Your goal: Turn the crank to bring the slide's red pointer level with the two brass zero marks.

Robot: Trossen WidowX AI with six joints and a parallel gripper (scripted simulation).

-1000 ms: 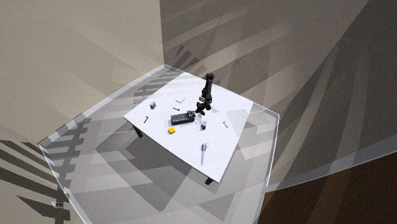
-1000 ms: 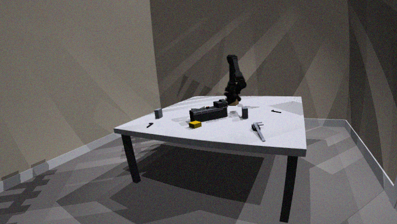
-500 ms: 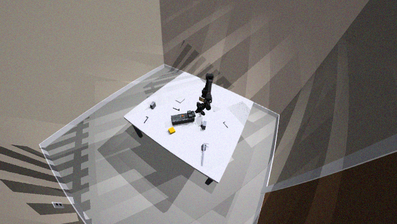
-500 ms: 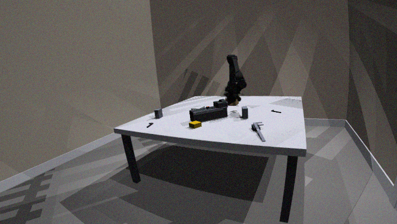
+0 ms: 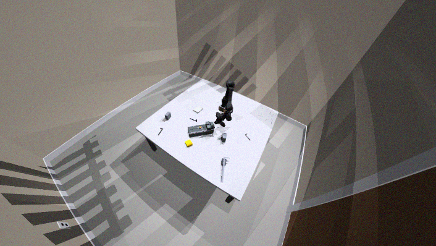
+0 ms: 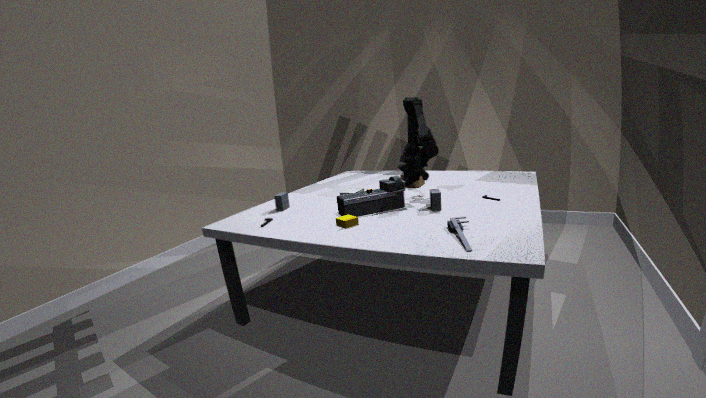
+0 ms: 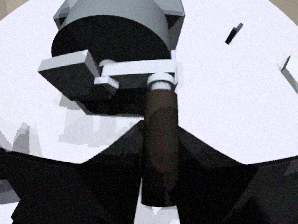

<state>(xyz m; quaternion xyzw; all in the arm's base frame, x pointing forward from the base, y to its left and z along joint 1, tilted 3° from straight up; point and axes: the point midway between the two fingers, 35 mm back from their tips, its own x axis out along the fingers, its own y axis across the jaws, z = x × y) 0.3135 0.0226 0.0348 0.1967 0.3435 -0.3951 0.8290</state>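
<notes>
Right now the dark crank handle is 1 cm behind my gripper tip, 1 cm to the left of it and 3 cm above it. Round my gripper tip: yellow block (31 cm ahead, 15 cm to the right, 5 cm below); red pointer (12 cm ahead, 11 cm to the right, 1 cm above).
</notes>
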